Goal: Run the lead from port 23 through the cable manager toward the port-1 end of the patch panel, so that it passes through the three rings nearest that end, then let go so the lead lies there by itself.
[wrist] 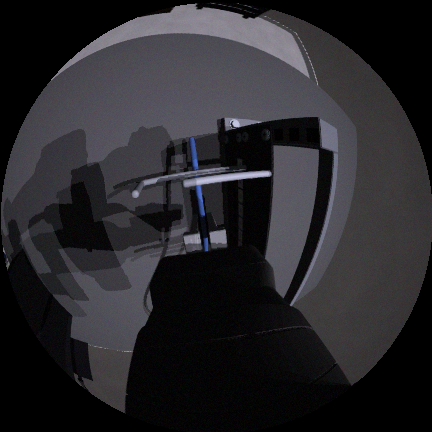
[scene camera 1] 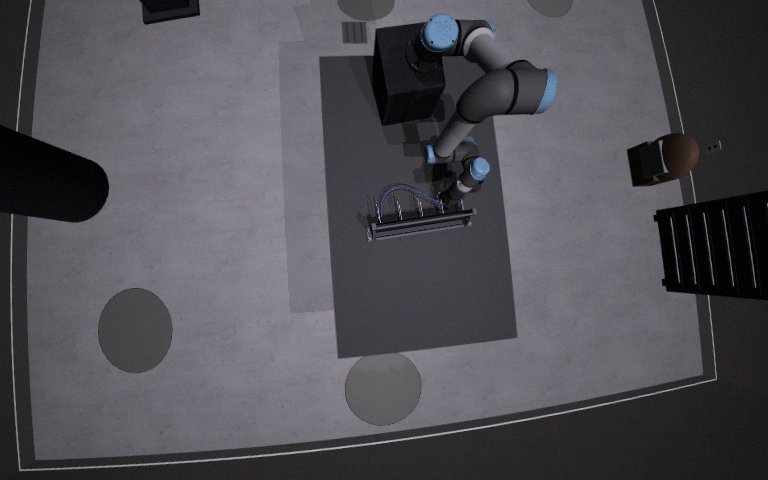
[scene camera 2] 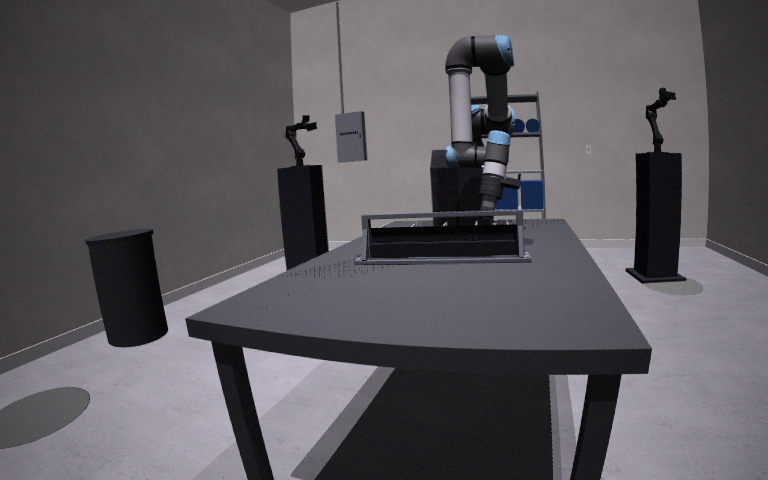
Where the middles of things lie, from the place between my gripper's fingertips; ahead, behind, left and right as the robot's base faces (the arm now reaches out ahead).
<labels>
Now: the patch panel [scene camera 2: 490, 246] 6 cm ahead of my hand, 15 cm to the right of it and 1 cm below it.
</labels>
